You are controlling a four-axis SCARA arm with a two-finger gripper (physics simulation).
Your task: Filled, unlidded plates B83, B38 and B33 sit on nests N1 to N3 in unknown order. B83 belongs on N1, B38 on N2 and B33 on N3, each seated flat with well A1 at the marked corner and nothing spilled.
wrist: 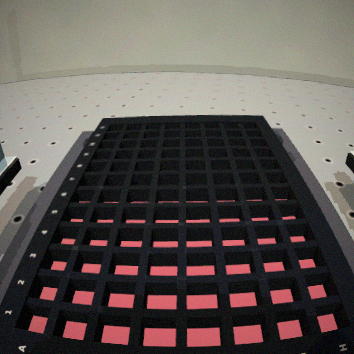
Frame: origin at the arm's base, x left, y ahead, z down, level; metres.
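Where they show: gripper, fingertip midpoint: (181,138).
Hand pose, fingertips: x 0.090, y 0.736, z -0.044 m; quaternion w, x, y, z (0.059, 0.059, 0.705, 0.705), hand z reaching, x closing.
Each offset is from my fingertips to the top centre of the thing. "spot": to the spot under its first point.
A black multi-well plate {dx -0.004, dy -0.023, dz +0.005 m} (181,227) fills the middle and lower part of the wrist view. It is unlidded, and pink liquid shows in its nearer wells; the farther wells look dark. The letter A is at its lower left corner, H at the lower right, and row numbers run up the left edge from 1. No plate name shows. It appears level on a grey nest {spot: dx +0.055, dy -0.003, dz +0.019 m} (62,175), whose border shows along both sides. My gripper (181,138) is open, one fingertip at each side edge of the view, both apart from the plate. The marked corner of the nest cannot be made out.
A pale table top with rows of small holes {spot: dx +0.010, dy +0.152, dz +0.031 m} (200,97) extends behind and beside the nest. A plain wall (175,35) stands at the back. Brownish-grey shadowed patches lie on the table to the left and right of the nest.
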